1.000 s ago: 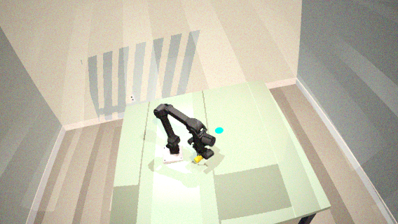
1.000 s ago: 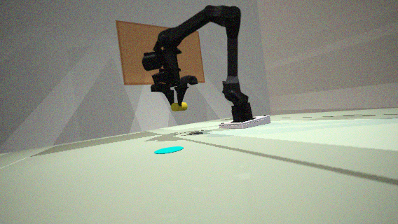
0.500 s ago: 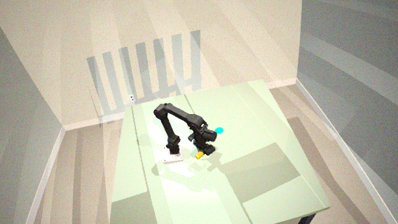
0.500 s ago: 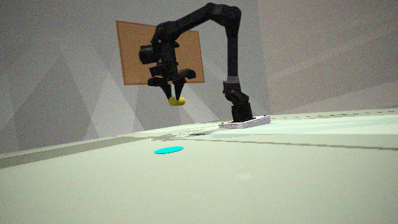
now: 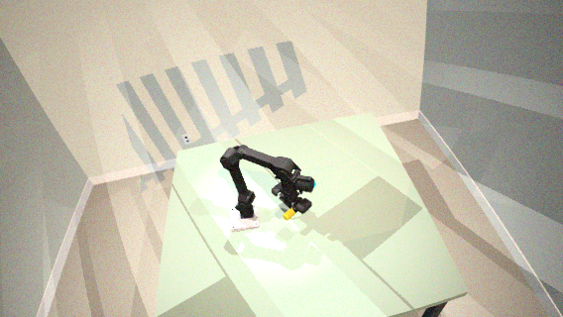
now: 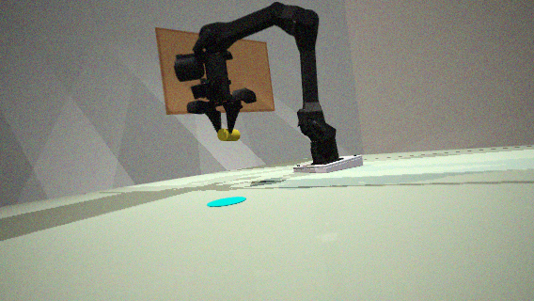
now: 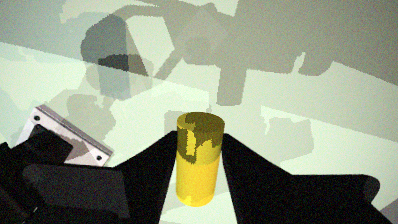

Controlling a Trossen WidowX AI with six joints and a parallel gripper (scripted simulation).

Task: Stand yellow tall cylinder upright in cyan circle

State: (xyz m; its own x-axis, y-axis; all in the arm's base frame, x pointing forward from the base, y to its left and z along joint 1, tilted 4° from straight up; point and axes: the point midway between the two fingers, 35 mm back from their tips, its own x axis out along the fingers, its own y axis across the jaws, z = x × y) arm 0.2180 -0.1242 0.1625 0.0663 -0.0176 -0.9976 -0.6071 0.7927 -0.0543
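The cyan circle lies 25 cm to the left of my gripper tip, 13 cm below it and 11 cm ahead of it. The rest, counted from my gripper tip: yellow tall cylinder: 2 cm behind, 1 cm to the right.
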